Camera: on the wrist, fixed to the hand. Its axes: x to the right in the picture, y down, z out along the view.
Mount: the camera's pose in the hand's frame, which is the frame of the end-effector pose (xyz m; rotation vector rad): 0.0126 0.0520 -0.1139 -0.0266 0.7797 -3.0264
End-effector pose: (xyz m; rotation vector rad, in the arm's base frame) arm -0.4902 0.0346 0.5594 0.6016 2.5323 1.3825
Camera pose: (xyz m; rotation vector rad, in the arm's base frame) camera -0.5287 -0.0213 0.6654 -2.5811 0.6124 -0.0882
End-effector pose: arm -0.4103 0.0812 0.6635 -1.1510 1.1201 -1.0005
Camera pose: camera -0.5189 0.0576 0.6044 0.8743 0.7727 1.6412
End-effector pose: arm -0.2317 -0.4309 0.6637 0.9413 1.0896 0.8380
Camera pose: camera -0.3431 -0.3770 0.6867 -1.5361 1.5623 -1.4710
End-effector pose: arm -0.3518 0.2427 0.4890 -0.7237 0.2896 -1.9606
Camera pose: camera -0.3866 0.1950 0.3779 -0.1697 0.3376 1.1913
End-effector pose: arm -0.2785 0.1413 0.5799 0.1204 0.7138 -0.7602
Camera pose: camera -0.2999 0.2113 0.4776 0.6149 -0.6925 2.0562
